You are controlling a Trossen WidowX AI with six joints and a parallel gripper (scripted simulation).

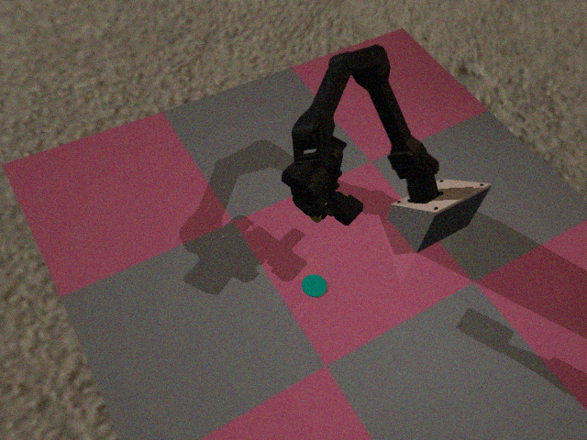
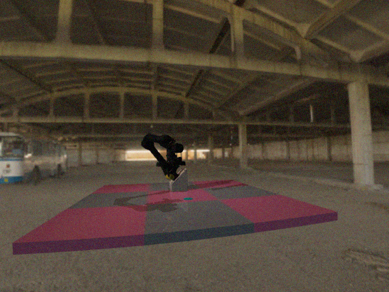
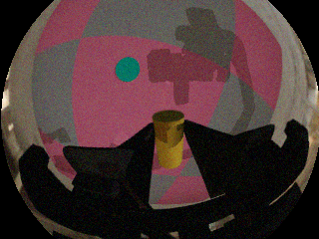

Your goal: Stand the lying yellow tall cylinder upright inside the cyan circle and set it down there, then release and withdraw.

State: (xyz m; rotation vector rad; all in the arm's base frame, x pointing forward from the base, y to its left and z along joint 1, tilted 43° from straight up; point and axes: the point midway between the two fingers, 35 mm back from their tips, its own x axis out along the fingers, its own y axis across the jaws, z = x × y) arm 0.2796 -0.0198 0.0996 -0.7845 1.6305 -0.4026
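My gripper tip is now 20 mm past the yellow cylinder and 10 mm to the left of it. The rest, counted from my gripper tip: cyan circle: 140 mm below, 90 mm to the left, 60 mm ahead.
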